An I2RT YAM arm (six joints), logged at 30 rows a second.
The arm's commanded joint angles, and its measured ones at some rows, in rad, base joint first. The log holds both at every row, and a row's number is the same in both.
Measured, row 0: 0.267, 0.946, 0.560, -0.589, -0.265, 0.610
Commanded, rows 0 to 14: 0.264, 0.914, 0.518, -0.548, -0.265, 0.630; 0.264, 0.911, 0.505, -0.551, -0.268, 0.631; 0.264, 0.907, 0.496, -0.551, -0.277, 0.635; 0.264, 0.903, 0.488, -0.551, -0.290, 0.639; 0.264, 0.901, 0.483, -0.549, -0.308, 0.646; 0.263, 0.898, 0.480, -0.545, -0.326, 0.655; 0.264, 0.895, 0.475, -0.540, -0.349, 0.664; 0.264, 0.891, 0.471, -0.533, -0.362, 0.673; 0.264, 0.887, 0.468, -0.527, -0.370, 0.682; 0.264, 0.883, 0.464, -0.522, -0.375, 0.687; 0.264, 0.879, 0.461, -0.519, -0.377, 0.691; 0.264, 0.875, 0.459, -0.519, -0.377, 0.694; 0.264, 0.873, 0.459, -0.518, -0.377, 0.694; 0.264, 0.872, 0.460, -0.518, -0.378, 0.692; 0.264, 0.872, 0.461, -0.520, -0.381, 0.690
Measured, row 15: 0.266, 0.891, 0.460, -0.573, -0.349, 0.679
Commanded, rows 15 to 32: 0.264, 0.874, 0.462, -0.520, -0.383, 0.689; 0.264, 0.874, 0.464, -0.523, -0.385, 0.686; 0.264, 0.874, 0.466, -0.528, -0.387, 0.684; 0.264, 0.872, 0.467, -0.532, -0.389, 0.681; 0.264, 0.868, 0.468, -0.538, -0.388, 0.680; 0.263, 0.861, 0.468, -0.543, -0.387, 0.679; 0.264, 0.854, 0.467, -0.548, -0.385, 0.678; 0.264, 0.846, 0.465, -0.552, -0.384, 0.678; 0.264, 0.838, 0.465, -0.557, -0.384, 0.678; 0.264, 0.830, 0.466, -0.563, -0.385, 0.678; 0.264, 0.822, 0.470, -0.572, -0.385, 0.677; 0.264, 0.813, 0.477, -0.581, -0.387, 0.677; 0.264, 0.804, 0.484, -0.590, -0.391, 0.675; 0.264, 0.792, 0.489, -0.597, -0.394, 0.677; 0.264, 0.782, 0.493, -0.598, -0.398, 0.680; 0.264, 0.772, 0.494, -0.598, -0.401, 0.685; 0.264, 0.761, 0.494, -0.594, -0.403, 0.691; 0.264, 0.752, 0.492, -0.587, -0.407, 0.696
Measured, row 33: 0.266, 0.795, 0.460, -0.601, -0.382, 0.683
